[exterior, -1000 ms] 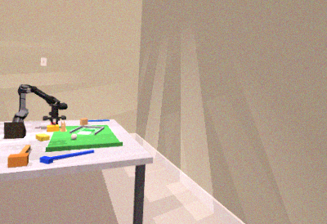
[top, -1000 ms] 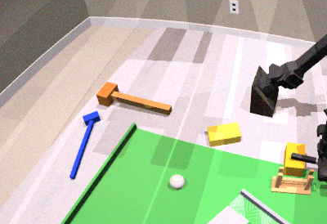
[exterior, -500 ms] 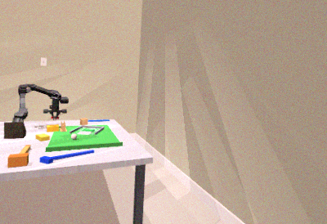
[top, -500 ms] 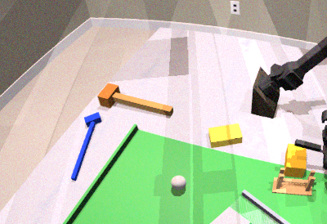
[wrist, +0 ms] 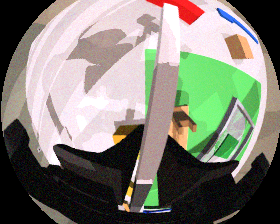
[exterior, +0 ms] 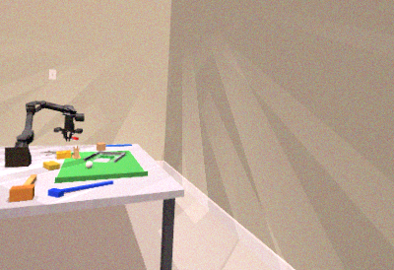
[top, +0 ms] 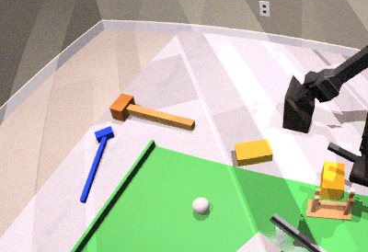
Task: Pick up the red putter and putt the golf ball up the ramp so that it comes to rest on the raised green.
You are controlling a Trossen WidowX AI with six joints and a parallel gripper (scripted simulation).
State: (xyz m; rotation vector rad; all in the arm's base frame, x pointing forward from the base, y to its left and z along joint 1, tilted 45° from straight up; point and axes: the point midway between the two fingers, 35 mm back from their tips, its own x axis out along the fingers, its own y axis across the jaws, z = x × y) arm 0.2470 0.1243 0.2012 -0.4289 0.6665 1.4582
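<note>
Now: gripper tip 7 cm above the wooden stand, 6 cm to the left of it and 6 cm short of it. Round my gripper tip: green mat (25 cm to the right, 23 cm ahead, 11 cm below); then orange block (8 cm below, 7 cm to the right, 2 cm behind); then white golf ball (38 cm to the right, 16 cm ahead, 8 cm below).
</note>
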